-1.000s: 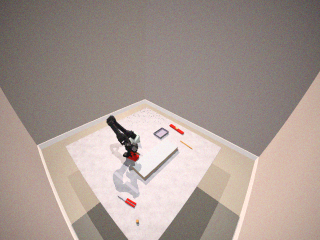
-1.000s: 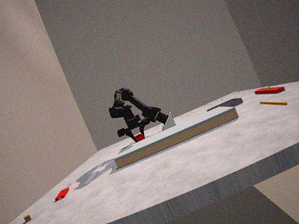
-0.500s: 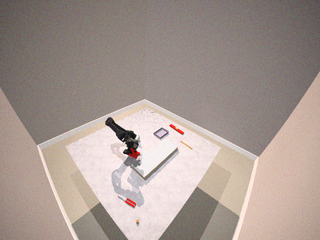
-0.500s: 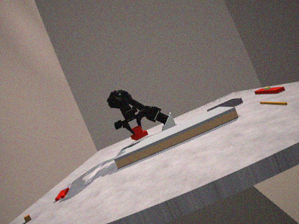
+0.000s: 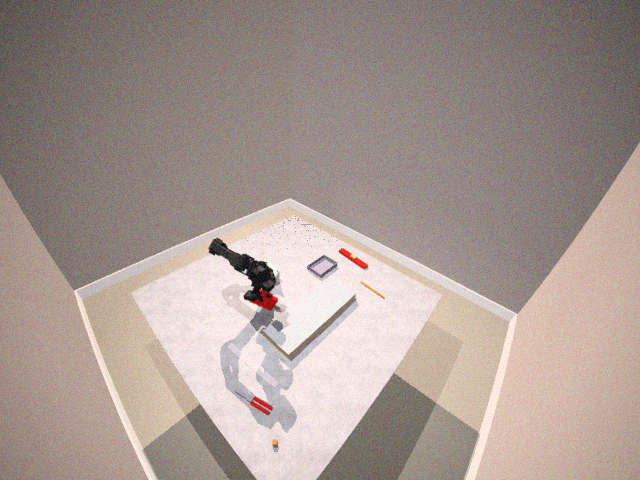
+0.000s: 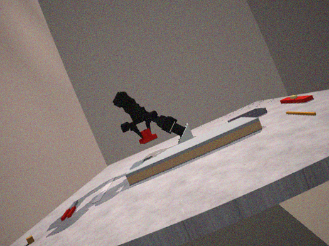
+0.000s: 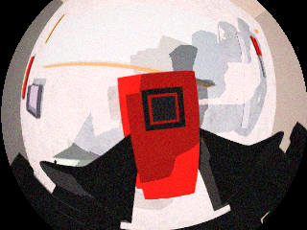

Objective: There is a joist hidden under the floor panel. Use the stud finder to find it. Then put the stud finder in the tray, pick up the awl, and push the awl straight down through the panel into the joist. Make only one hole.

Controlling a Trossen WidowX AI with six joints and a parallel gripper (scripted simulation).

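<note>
The awl is 70 mm to the left of my gripper tip and 120 mm below it. From my gripper tip the other things lie so: red stud finder (10 mm ahead, 20 mm above); then square indicator (20 mm ahead, 10 mm to the left, 30 mm above); then grey tray (40 mm behind, 500 mm to the left, 110 mm below).
</note>
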